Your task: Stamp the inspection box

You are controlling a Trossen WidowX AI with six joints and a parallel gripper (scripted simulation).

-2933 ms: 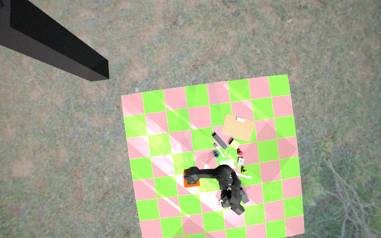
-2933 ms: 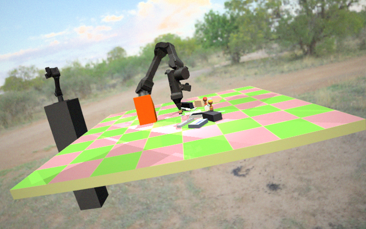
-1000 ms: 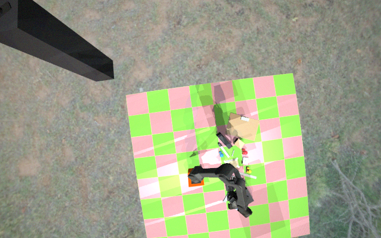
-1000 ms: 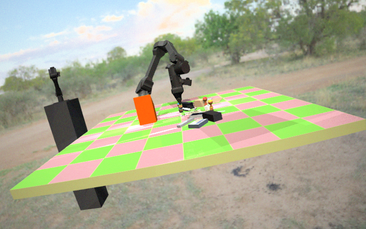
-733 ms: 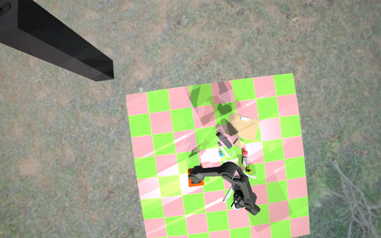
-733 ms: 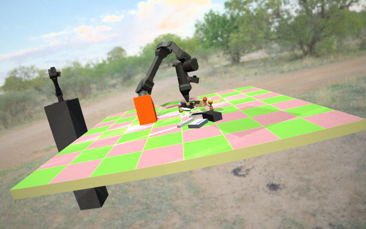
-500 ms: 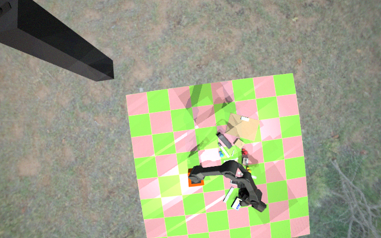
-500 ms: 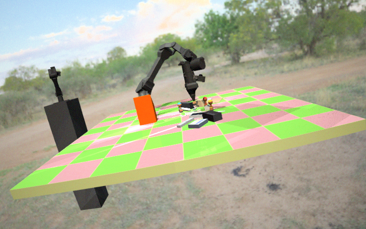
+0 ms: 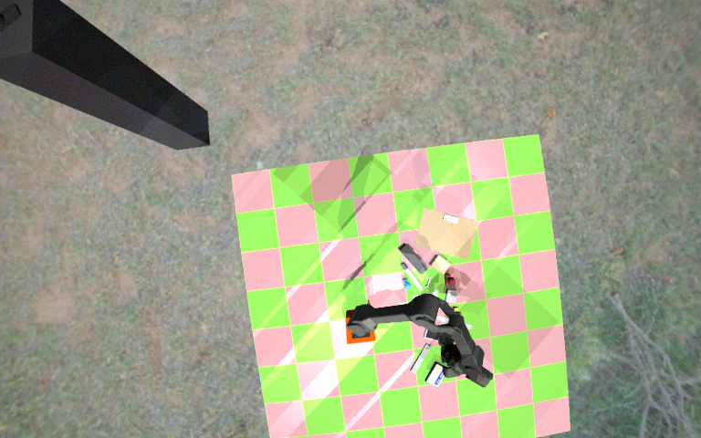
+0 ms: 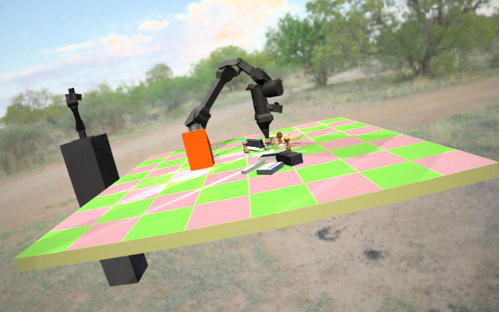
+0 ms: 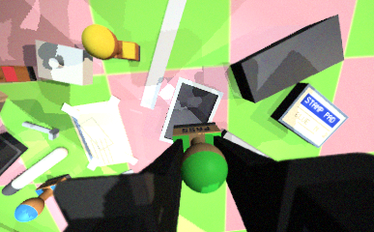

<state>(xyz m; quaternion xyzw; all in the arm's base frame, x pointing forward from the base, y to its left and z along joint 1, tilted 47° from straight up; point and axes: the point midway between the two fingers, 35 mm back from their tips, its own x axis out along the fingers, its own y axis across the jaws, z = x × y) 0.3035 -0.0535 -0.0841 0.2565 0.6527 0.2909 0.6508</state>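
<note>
Right now my gripper tip is 80 mm above the ink pad. Also, from my gripper tip: inspection card: 30 mm behind, 130 mm to the left, 90 mm below; yellow-knobbed stamp: 80 mm ahead, 80 mm to the left, 70 mm below; black block: 60 mm ahead, 120 mm to the right, 70 mm below.
</note>
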